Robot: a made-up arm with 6 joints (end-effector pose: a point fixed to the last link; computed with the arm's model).
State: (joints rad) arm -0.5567 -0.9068 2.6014 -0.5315 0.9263 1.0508
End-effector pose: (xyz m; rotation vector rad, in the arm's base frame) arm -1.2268 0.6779 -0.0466 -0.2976 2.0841 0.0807
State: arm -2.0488 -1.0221 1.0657 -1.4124 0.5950 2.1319
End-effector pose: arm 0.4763 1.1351 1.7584 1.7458 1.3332 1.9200
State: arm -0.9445 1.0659 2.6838 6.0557 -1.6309 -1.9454
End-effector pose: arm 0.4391 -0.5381 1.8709 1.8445 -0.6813 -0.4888
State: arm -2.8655 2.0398 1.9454 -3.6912 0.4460 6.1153
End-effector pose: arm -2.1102 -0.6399 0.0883 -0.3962 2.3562 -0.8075
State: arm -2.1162 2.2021 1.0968 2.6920 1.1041 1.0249
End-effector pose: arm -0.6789 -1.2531 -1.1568 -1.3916 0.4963 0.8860
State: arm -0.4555 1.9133 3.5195 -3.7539 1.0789 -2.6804
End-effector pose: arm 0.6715 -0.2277 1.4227 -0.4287 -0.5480 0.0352
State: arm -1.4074 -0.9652 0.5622 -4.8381 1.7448 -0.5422
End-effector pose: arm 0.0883 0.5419 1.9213 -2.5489 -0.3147 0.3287
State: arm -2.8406 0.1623 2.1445 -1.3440 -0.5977 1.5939
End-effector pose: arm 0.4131 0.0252 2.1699 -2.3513 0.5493 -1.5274
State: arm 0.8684 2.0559 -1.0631 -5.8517 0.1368 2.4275
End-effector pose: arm -0.3765 -0.4290 -0.2442 0.3094 -0.2508 -2.3278
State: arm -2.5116 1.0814 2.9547 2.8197 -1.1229 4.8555
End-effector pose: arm -0.0785 0.0061 1.7807 1.4744 0.5854 0.8512
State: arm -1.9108 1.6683 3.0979 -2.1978 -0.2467 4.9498
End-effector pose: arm -0.2424 -0.7917 1.6971 1.3878 -1.0863 1.0818
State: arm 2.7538 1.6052 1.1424 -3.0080 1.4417 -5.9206
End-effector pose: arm -1.8635 0.7868 -0.1729 -0.0126 1.2137 0.0086
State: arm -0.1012 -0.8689 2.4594 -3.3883 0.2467 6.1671
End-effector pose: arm -1.5969 0.1729 0.3347 0.1206 0.5273 2.9434
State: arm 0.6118 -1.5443 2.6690 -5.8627 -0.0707 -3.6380
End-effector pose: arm -0.7393 -0.5250 -0.9597 1.2812 0.2892 -2.2671
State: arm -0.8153 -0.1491 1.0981 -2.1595 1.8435 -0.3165
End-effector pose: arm 0.1494 -0.3682 2.1554 -1.5945 2.2445 0.3348
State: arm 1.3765 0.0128 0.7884 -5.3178 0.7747 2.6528
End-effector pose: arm 0.0883 0.9832 2.1711 -1.3363 -1.6553 -1.8746
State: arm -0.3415 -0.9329 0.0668 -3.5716 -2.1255 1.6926
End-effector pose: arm -0.0325 -0.0559 1.8886 -0.0039 2.5469 -1.7826
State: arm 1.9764 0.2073 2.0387 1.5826 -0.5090 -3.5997
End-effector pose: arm 0.1650 -0.1626 2.2639 -1.9839 -0.5240 -1.0987
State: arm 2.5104 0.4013 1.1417 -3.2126 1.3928 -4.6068
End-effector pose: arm -1.1120 0.7973 1.8437 -0.1156 1.7593 1.5173
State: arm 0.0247 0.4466 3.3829 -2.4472 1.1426 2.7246
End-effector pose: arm -0.7657 -0.1234 1.1067 0.6679 -1.8468 -0.3280
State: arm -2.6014 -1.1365 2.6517 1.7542 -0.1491 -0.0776
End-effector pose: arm 1.1359 0.7117 -0.3976 1.2130 1.0086 0.0441
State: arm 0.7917 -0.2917 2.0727 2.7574 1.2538 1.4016
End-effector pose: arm -0.6919 -0.6098 1.8233 1.6624 0.1506 1.8209
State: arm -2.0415 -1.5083 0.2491 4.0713 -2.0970 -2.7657
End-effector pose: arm 0.5470 0.8009 1.4365 2.4484 0.3154 -0.7766
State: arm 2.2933 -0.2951 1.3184 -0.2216 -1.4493 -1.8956
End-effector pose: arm 0.0212 -0.0832 2.2174 0.8595 2.2033 1.6895
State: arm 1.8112 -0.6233 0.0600 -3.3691 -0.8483 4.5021
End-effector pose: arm -0.1240 0.6333 2.0131 0.4240 -1.3456 0.4885
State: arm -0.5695 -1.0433 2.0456 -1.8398 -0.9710 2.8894
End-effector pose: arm -1.3312 1.0218 0.4825 1.3586 1.6218 0.8242
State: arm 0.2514 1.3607 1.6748 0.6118 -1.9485 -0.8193
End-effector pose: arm 1.9010 0.3894 0.9359 0.1661 1.2046 -0.9792
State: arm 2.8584 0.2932 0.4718 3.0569 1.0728 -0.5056
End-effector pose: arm -1.6216 0.4580 1.2915 0.5228 2.1493 -0.8052
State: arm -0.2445 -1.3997 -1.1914 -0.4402 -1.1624 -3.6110
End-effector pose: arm 0.8075 -0.1292 0.8121 -2.0087 0.1706 1.0521
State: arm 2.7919 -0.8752 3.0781 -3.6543 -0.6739 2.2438
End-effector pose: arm 0.9327 -0.2817 -0.4334 -1.0806 0.8877 1.0982
